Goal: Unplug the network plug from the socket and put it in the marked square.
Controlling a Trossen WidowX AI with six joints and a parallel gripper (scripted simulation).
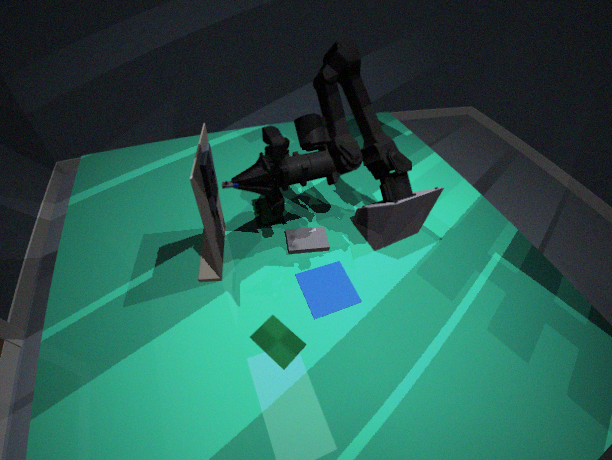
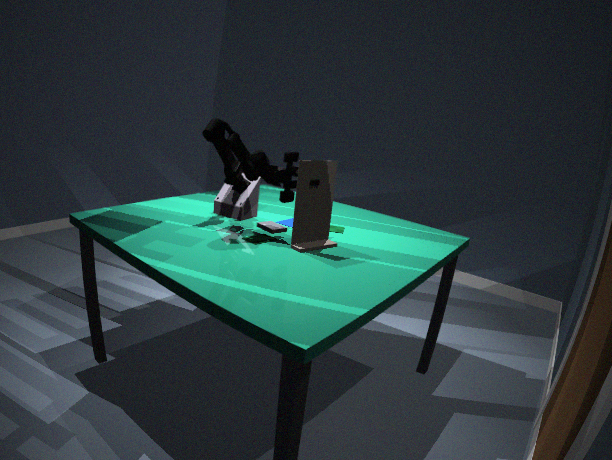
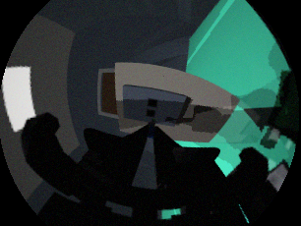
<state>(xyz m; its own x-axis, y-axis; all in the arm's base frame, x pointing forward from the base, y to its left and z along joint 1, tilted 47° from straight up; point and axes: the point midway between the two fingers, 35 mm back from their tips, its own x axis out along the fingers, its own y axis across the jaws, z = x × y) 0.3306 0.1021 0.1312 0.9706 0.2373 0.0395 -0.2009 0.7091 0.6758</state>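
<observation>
The blue marked square lies 180 mm behind my gripper tip, 150 mm to the left of it and 220 mm below it. The rest, counted from my gripper tip: upright panel 60 mm ahead, 20 mm to the right, 80 mm below; then flat grey plate 170 mm behind, 210 mm below.
</observation>
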